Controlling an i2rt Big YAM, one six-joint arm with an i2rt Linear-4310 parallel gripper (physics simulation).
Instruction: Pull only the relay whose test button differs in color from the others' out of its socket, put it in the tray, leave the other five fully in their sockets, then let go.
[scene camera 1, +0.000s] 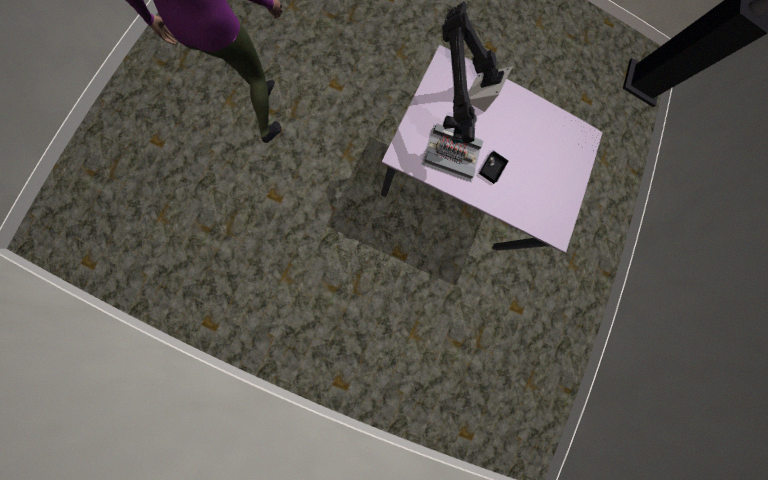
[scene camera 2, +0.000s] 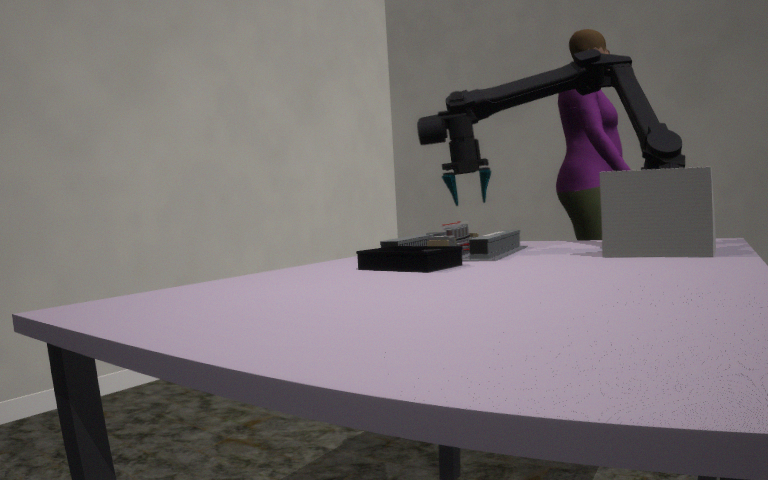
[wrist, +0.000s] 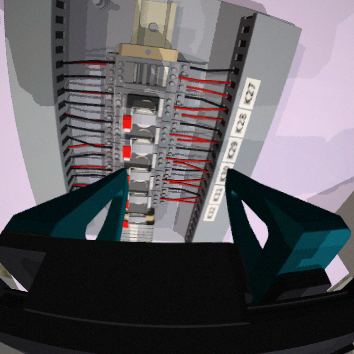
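Where they show: gripper, fingertip midpoint: (scene camera 1: 454, 137) (scene camera 2: 470, 204) (wrist: 176, 176); arm's base at its link origin: (scene camera 1: 492, 80) (scene camera 2: 669, 202).
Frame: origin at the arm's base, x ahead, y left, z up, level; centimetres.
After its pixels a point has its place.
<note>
My gripper (scene camera 2: 470, 203) {x 46.6, y -7.7, z 1.1 cm} (wrist: 176, 176) {x 46.6, y -7.7, z 1.1 cm} is open and empty, pointing down above the relay row. In the wrist view, relays with red test buttons (wrist: 142, 118) {x 49.4, y -9.4, z -3.0 cm} sit in a line in their sockets; the left finger partly covers the lower ones. The socket (wrist: 146, 73) {x 49.9, y -12.1, z -6.8 cm} beside the tan end block shows no relay in it. The black tray (scene camera 1: 494, 172) {x 48.3, y 24.7, z -9.7 cm} (scene camera 2: 410, 261) {x 42.8, y 28.6, z -8.1 cm} stands beside the panel. A small pale relay (scene camera 1: 491, 160) {x 43.7, y 19.4, z -7.2 cm} lies inside the tray, apart from the gripper; its button colour is too small to tell. The tray does not show in the wrist view.
Grey wire ducts (wrist: 260, 90) {x 40.3, y -13.6, z -5.7 cm} flank the sockets, with labels K27 to K32 on one. Red and black wires (wrist: 202, 90) {x 44.5, y -11.6, z -8.4 cm} run to both sides. The arm stands on a pale box (scene camera 2: 656, 212) {x 2.4, y 5.8, z -1.6 cm} at the table's (scene camera 1: 543, 169) {x 30.8, y 54.2, z -10.0 cm} edge. A person (scene camera 1: 198, 25) (scene camera 2: 583, 135) stands beyond the table.
</note>
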